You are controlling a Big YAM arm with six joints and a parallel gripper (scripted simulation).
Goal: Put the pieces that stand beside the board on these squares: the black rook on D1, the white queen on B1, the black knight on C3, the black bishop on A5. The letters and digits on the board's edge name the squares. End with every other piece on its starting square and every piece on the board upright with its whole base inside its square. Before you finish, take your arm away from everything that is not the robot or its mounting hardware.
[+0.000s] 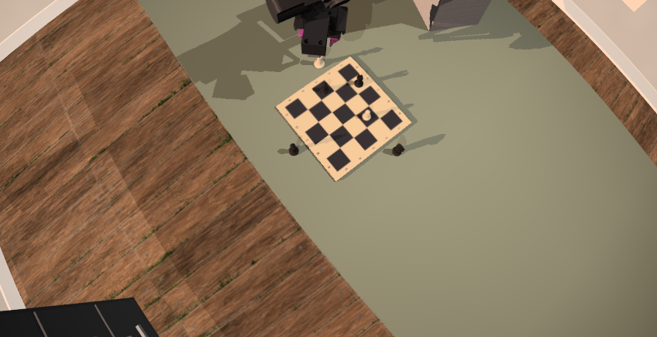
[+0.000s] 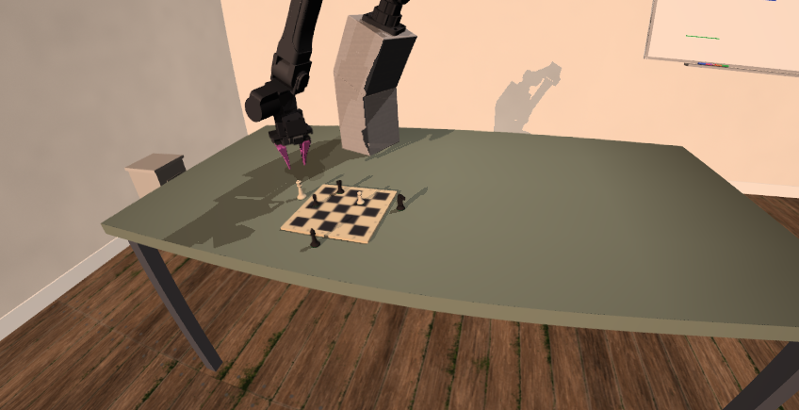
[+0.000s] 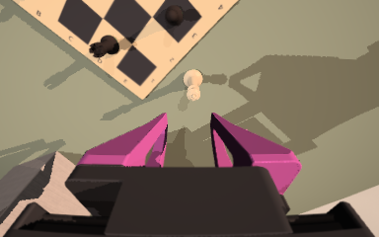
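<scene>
Now: hand 7 cm above the white queen. From my hand the other things lie so: small white piece (17 cm to the left, 8 cm below, 2 cm behind); chessboard (14 cm to the left, 10 cm below, 2 cm ahead).
</scene>
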